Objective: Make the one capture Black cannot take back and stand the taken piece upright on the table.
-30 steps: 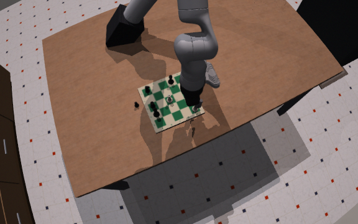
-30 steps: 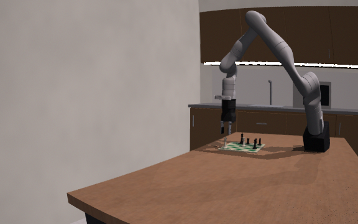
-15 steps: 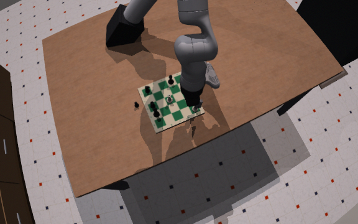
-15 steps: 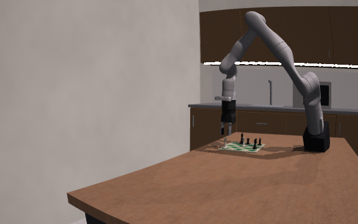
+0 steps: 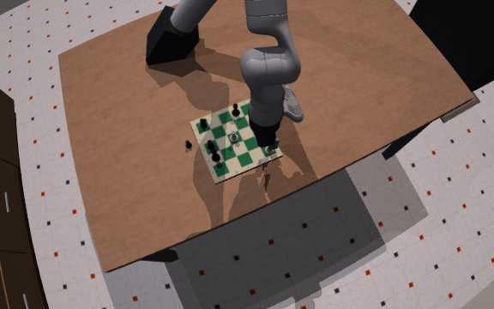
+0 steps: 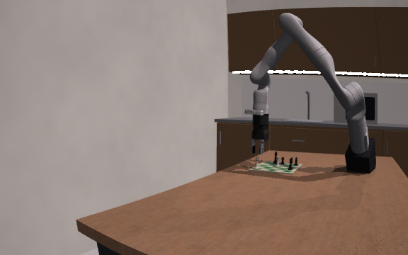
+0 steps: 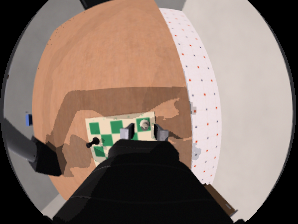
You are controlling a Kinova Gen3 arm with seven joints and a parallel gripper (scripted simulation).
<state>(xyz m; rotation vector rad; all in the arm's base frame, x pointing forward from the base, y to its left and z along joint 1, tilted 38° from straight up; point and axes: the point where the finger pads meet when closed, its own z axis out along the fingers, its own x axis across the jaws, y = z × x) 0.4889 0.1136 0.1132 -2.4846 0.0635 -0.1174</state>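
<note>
The cream chessboard is 70 mm behind my hand, 90 mm to the right of it and 90 mm below it.
</note>
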